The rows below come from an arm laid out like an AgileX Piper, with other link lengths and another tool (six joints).
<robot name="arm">
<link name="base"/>
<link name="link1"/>
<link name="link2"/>
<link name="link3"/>
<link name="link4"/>
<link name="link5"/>
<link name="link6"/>
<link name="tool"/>
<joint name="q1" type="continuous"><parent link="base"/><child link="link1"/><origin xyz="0 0 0.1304"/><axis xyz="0 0 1"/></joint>
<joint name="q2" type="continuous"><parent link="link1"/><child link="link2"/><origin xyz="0 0 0" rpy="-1.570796 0 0"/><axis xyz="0 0 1"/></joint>
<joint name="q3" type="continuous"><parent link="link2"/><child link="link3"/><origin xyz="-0.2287 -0.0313 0"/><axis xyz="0 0 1"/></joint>
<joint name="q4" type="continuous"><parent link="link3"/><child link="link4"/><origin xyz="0.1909 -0.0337 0" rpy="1.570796 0 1.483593"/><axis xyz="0 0 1"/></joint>
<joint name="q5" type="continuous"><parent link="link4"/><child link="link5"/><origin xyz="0 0 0" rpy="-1.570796 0 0"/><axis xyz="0 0 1"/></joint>
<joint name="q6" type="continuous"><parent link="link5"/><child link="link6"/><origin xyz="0 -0.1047 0" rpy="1.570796 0 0"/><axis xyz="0 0 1"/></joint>
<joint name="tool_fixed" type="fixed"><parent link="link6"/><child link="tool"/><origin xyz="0.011 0.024 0.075" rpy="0 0.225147 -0.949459"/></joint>
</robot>
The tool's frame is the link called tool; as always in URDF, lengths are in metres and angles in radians. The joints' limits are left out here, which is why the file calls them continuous.
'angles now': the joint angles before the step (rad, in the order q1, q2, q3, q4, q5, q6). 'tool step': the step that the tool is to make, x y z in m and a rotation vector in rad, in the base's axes. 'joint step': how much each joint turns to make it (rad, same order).
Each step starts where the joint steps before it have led.
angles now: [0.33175 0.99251 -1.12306 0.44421 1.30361 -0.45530]
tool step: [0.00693 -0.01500 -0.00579 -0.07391 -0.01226 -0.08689]
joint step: [-0.00002 -0.01406 -0.00001 -0.11151 -0.00128 0.07587]
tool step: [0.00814 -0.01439 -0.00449 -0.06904 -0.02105 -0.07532]
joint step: [0.00005 -0.00616 -0.00025 -0.10356 -0.00703 0.05892]
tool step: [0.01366 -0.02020 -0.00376 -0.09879 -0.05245 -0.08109]
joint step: [-0.00009 -0.00088 -0.00071 -0.14115 -0.02391 0.05146]
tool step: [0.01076 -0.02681 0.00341 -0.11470 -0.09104 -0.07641]
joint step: [-0.00603 -0.02951 -0.00071 -0.16183 -0.01921 0.03481]
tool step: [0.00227 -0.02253 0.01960 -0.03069 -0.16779 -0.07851]
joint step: [-0.03901 -0.10270 0.00702 -0.09506 -0.05313 0.02042]
